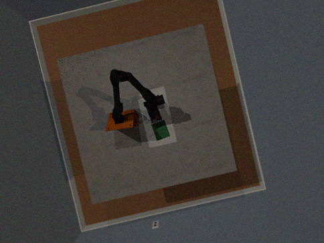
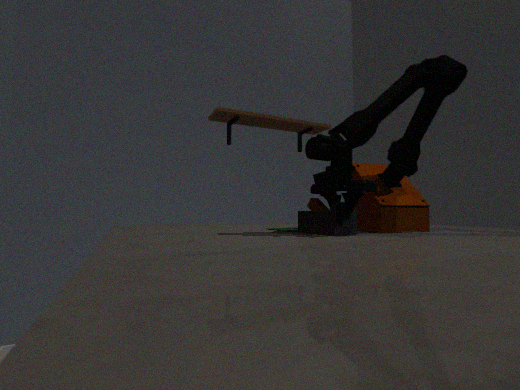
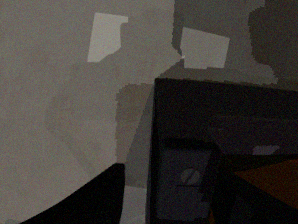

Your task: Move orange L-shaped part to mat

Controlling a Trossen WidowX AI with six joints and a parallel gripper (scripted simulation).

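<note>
Right now my gripper tip is 6 cm to the left of the orange L-shaped part and 1 cm below it. Round my gripper tip: green mat 22 cm to the right, 6 cm below, 2 cm ahead.
</note>
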